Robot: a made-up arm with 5 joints.
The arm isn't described. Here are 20 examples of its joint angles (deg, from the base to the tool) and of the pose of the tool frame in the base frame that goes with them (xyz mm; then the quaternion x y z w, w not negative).
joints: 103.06 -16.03 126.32 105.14 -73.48
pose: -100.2 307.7 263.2 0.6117 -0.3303 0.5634 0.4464
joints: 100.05 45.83 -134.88 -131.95 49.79
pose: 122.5 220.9 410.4 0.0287 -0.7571 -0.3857 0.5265
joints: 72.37 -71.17 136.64 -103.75 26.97
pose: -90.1 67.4 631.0 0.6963 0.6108 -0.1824 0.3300
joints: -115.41 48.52 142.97 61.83 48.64
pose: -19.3 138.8 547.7 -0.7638 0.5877 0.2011 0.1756
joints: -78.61 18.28 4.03 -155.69 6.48
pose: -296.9 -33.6 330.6 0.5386 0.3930 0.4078 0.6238
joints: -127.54 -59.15 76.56 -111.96 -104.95
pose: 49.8 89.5 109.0 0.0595 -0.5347 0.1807 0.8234
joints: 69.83 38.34 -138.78 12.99 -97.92
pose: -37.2 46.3 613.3 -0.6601 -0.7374 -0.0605 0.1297
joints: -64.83 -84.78 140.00 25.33 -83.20
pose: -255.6 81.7 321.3 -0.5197 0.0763 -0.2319 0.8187
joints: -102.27 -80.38 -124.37 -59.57 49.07
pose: 98.5 279.5 390.9 0.2205 -0.2061 -0.8879 0.3472
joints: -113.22 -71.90 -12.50 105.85 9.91
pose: -188.0 337.6 430.3 0.3318 0.2768 -0.5416 0.7211
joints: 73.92 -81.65 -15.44 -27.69 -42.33
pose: -56.6 207.0 243.7 0.3283 -0.4985 0.6046 0.5273
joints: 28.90 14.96 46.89 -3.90 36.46
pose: -211.7 138.5 232.4 0.1580 -0.1559 0.2068 0.9529
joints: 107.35 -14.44 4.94 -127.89 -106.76
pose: -292.9 -46.8 370.1 -0.4817 -0.0394 0.0073 0.8754
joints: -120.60 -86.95 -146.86 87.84 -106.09
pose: -224.5 113.0 221.8 -0.5583 -0.1653 -0.5859 0.5636
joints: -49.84 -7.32 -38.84 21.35 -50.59
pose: 115.1 92.7 315.8 -0.2710 -0.4678 0.8065 0.2392
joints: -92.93 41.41 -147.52 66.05 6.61
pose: 5.8 -45.8 499.8 -0.0955 0.9002 0.1832 0.3834
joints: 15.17 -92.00 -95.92 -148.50 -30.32
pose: -92.0 -138.3 408.7 0.2145 0.5764 0.7098 0.3435
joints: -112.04 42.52 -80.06 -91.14 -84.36
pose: -153.4 -196.9 154.0 0.4460 0.3749 0.7932 0.1771
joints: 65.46 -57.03 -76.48 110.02 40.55
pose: -14.0 41.4 203.7 -0.2828 -0.4022 -0.8703 0.0287
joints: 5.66 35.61 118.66 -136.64 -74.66
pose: 176.6 76.3 464.2 -0.5871 -0.2408 0.7027 0.3218
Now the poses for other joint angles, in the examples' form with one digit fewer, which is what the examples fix.
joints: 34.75 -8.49 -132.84 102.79 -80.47
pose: -216 15 378 0.677 0.592 0.380 0.216
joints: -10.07 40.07 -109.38 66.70 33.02
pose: 78 96 174 0.138 0.549 0.824 0.029
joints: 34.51 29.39 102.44 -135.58 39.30
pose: -212 68 384 -0.888 -0.330 -0.291 0.134
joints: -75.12 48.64 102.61 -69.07 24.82
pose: -232 65 410 0.332 0.468 0.078 0.815
